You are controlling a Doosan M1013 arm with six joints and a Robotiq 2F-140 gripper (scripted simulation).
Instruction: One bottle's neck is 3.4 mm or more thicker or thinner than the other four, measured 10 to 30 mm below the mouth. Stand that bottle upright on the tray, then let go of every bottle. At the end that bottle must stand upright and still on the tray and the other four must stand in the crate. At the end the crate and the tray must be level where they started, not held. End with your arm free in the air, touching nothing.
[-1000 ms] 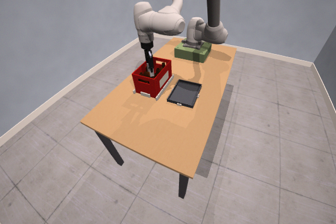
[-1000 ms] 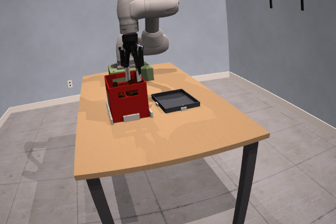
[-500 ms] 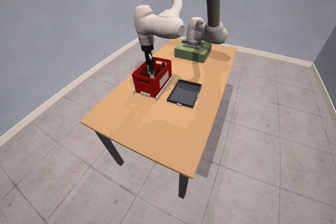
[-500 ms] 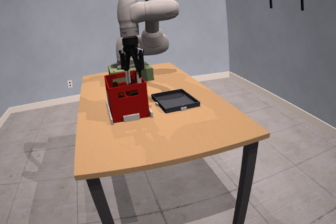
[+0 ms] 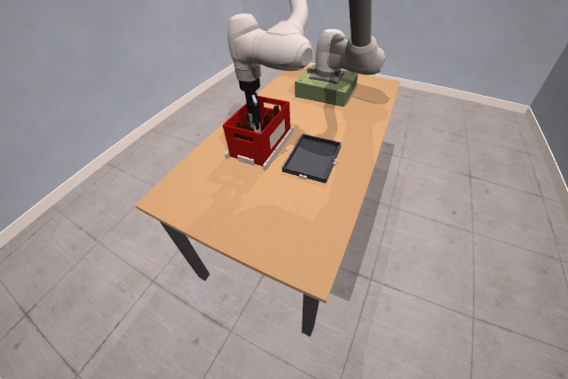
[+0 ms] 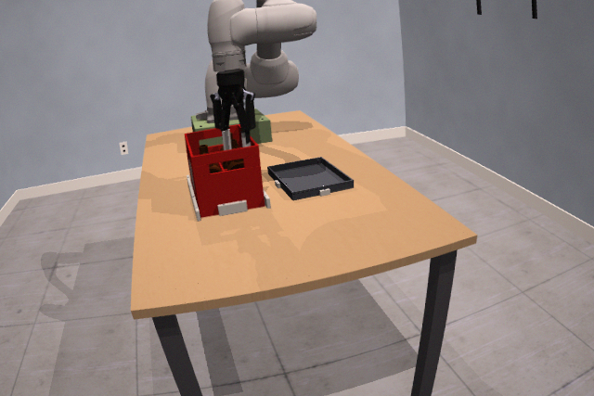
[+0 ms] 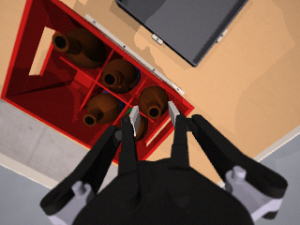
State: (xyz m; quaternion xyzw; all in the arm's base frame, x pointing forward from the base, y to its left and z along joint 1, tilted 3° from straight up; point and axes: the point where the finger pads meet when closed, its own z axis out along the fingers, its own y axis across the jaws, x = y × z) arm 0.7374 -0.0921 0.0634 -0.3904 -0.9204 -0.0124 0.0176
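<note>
Right now the glass bottle is 8 cm to the right of my hand and 9 cm below it. Round my hand: dark grey tray: 8 cm behind, 23 cm to the left, 17 cm below; then red crate: 9 cm behind, 4 cm to the right, 9 cm below.
</note>
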